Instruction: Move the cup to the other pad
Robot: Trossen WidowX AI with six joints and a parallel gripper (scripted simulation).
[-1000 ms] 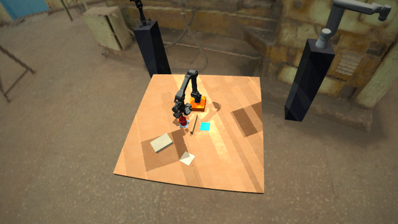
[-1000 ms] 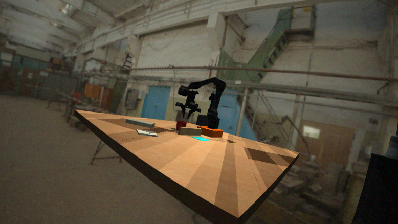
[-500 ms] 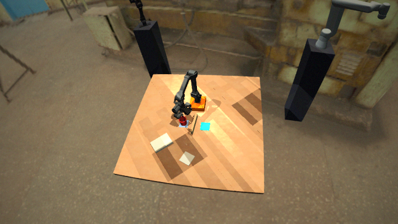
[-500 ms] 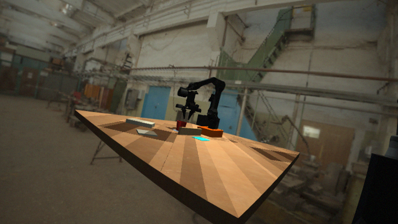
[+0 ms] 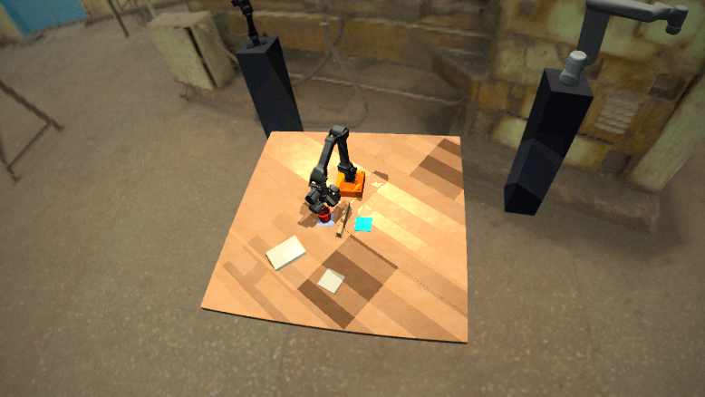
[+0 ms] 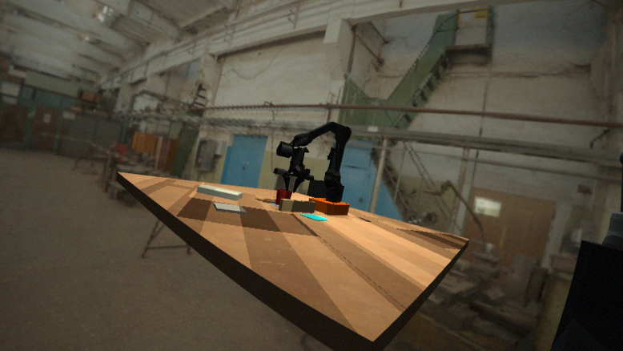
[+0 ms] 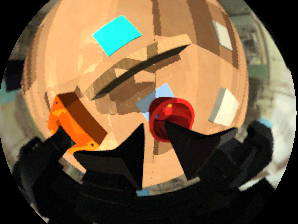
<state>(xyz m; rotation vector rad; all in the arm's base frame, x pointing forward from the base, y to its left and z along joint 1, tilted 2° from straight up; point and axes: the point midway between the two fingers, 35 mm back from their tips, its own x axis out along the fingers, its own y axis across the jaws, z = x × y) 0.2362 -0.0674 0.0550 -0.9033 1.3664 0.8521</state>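
Right now the red cup is 30 mm ahead of my gripper tip, 10 mm to the right of it and 30 mm below it. Also, from my gripper tip: light blue pad 30 mm ahead, 10 mm to the right, 80 mm below; grey-white block 280 mm ahead, 150 mm to the right, 60 mm below; turquoise pad 20 mm ahead, 200 mm to the left, 80 mm below.
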